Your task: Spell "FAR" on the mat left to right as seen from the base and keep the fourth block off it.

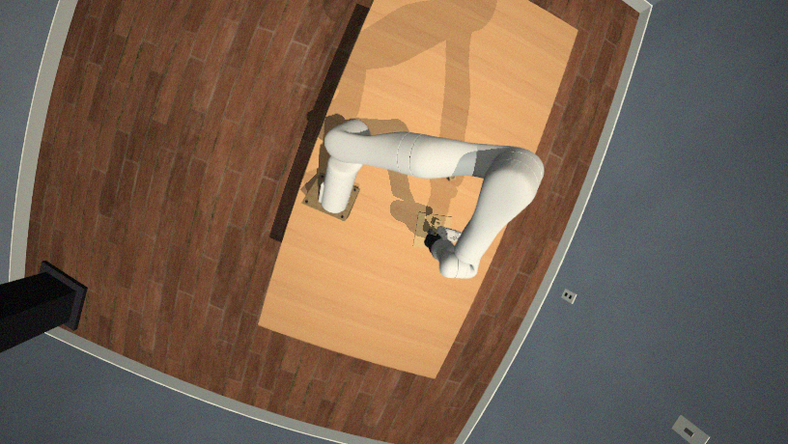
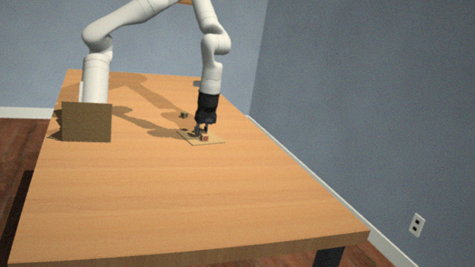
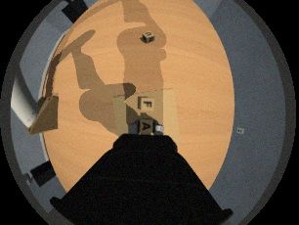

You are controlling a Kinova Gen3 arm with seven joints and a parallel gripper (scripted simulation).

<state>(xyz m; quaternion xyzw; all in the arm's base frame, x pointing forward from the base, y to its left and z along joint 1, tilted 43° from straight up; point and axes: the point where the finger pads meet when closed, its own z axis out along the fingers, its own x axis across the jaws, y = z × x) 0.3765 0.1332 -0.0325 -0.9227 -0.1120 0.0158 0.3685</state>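
My hand is 20 mm above the tan mat.
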